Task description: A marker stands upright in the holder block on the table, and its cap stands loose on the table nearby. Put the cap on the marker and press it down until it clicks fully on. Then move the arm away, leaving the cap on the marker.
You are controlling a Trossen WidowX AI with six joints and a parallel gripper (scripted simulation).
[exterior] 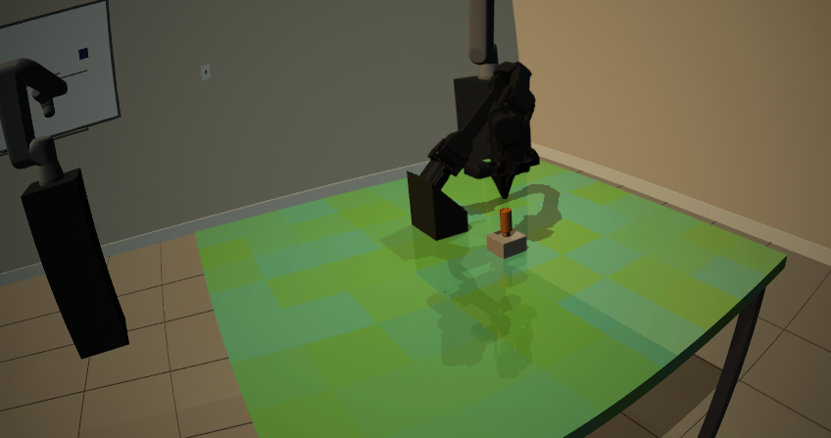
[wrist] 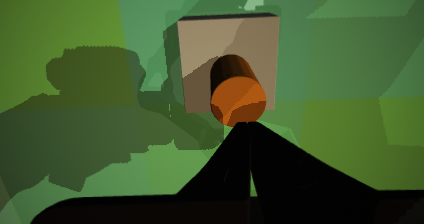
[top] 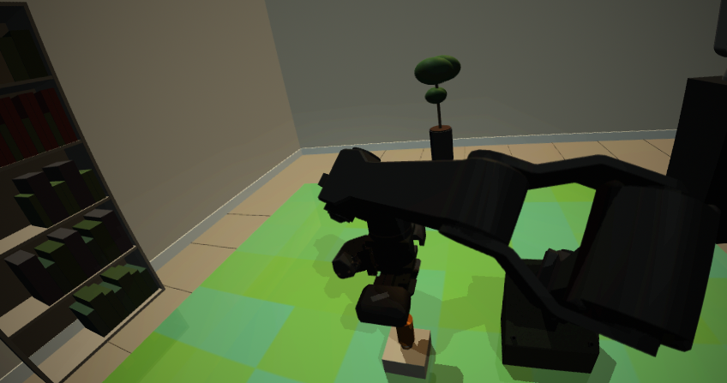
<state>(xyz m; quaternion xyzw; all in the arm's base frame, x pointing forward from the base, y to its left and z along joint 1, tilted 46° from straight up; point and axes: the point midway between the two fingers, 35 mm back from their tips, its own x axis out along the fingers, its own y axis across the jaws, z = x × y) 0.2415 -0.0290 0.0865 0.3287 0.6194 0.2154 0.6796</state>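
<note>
Right now the orange cap is 50 mm below my gripper tip. Round my gripper tip: tan holder block 110 mm below.
</note>
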